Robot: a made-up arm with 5 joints.
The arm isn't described. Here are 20 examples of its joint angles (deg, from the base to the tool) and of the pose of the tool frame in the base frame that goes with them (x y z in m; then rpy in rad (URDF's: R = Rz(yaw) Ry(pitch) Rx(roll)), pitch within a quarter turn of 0, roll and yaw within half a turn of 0).
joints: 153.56 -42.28 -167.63 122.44 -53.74
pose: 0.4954 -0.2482 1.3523 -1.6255 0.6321 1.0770
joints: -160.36 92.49 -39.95 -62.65 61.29
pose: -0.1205 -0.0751 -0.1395 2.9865 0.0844 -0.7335
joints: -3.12 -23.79 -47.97 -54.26 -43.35
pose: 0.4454 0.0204 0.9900 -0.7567 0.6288 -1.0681
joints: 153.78 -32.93 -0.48 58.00 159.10
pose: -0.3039 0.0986 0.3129 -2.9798 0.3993 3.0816
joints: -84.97 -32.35 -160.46 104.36 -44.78
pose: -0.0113 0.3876 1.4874 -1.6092 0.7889 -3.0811
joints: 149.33 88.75 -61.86 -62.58 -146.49
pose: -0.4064 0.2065 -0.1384 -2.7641 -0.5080 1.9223
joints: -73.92 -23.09 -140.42 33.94 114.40
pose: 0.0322 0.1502 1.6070 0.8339 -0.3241 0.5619
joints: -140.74 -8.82 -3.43 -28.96 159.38
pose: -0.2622 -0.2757 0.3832 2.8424 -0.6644 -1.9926
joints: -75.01 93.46 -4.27 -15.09 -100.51
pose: -0.0304 0.2536 0.0745 1.8528 0.1763 -2.8292
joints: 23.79 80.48 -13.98 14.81 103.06
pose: -0.1605 0.0239 0.0031 -1.7264 0.2253 1.9510
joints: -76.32 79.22 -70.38 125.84 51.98
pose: 0.1193 -0.2658 -0.0861 -0.6727 -0.4533 -0.2639
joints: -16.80 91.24 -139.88 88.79 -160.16
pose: 0.9280 -0.2008 -0.0267 2.8627 0.6517 -0.7343
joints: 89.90 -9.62 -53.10 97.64 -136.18
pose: -0.0447 0.6125 0.5943 2.6913 0.4258 0.7053
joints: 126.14 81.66 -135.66 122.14 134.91
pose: -0.5804 0.7005 0.1099 -2.0862 0.7145 -2.8662
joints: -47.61 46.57 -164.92 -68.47 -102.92
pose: 0.4196 -0.3903 1.1915 0.1160 0.0266 -2.6257
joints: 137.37 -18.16 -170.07 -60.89 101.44
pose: 0.2917 -0.3345 1.3509 -1.1996 0.1864 -2.2428
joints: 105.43 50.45 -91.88 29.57 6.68
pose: -0.2794 0.9147 0.2902 3.1172 0.2056 -1.4206
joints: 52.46 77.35 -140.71 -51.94 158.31
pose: 0.5519 0.8511 0.5462 0.6636 -0.9974 -2.9755
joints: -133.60 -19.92 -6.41 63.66 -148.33
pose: -0.1855 -0.2428 0.2720 2.7607 0.5423 -2.9916
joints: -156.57 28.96 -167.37 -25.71 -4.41
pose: -0.3703 -0.1673 1.4486 -0.0219 0.2763 -2.8127
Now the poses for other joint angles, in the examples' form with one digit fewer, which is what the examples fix.
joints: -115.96 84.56 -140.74 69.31 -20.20
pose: -0.430 -0.913 0.139 3.061 -0.215 1.479
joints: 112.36 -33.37 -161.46 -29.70 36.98
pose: 0.200 -0.577 1.356 -0.534 -0.595 2.774
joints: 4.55 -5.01 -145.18 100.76 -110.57
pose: 0.312 0.083 1.494 -2.312 -0.270 -1.252
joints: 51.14 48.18 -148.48 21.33 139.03
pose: 0.555 0.822 1.053 1.860 -0.835 2.246
